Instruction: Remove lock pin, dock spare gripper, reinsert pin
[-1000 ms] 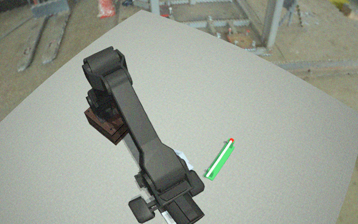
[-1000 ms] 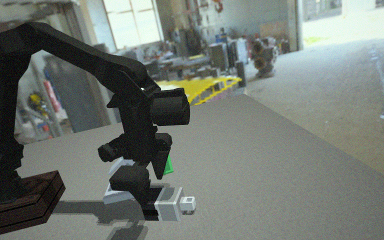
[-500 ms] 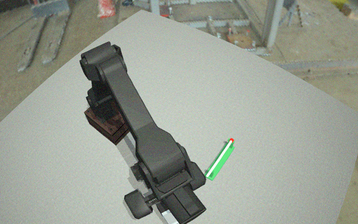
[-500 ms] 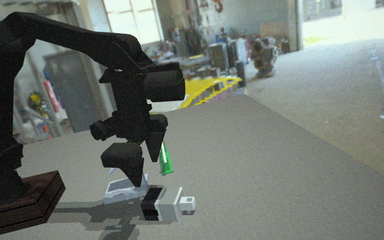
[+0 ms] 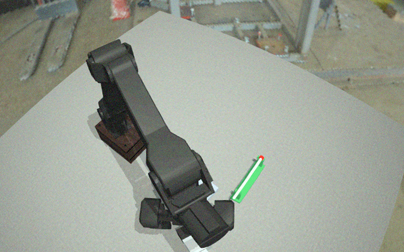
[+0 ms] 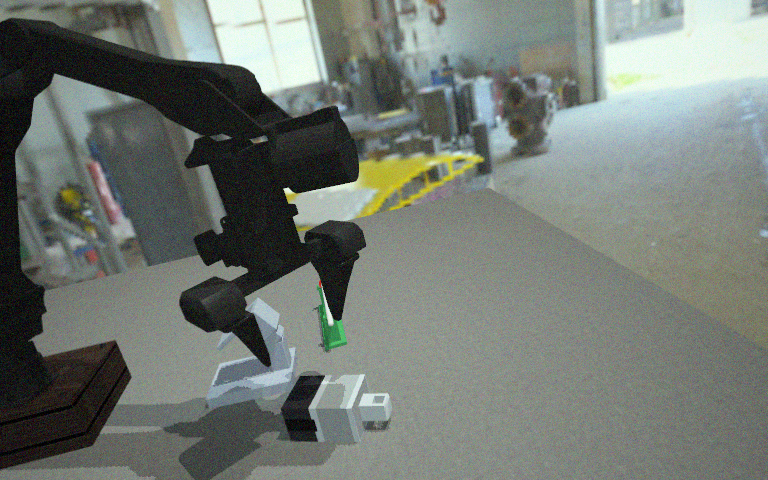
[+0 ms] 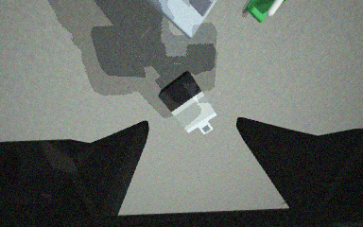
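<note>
The spare gripper is 2 cm ahead of my gripper tip and 9 cm below it. The rest, counted from my gripper tip: socket 10 cm behind, 11 cm to the left, 6 cm below; then green strip 2 cm behind, 23 cm to the left, 8 cm below.
</note>
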